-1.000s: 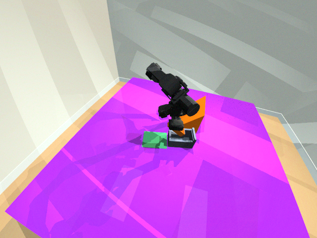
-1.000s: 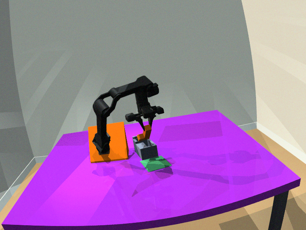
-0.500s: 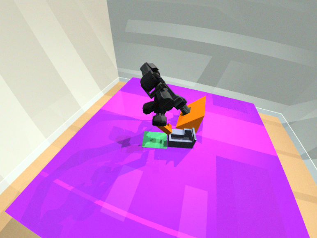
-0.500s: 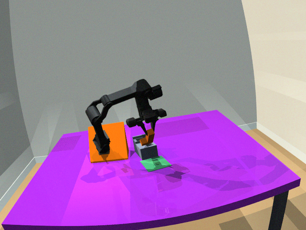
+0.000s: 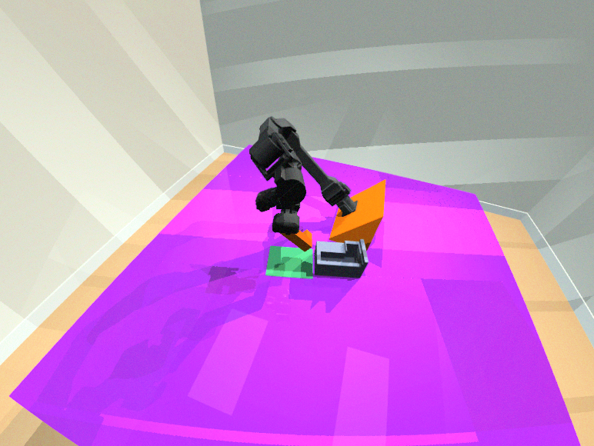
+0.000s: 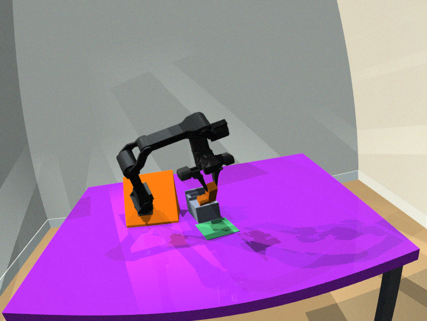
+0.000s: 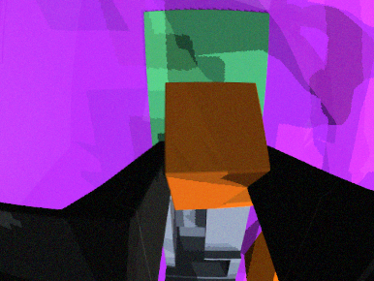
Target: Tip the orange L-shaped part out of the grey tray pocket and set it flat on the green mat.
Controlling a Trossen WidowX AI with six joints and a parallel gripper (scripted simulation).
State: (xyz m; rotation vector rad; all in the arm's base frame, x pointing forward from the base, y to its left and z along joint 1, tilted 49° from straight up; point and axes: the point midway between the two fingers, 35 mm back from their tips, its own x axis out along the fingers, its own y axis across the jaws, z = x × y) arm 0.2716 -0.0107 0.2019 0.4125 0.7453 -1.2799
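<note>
The orange L-shaped part is 3 cm to the left of my gripper tip, 3 cm below it and 2 cm behind it. From my gripper tip the other things lie so: green mat 17 cm below, 1 cm to the left.
</note>
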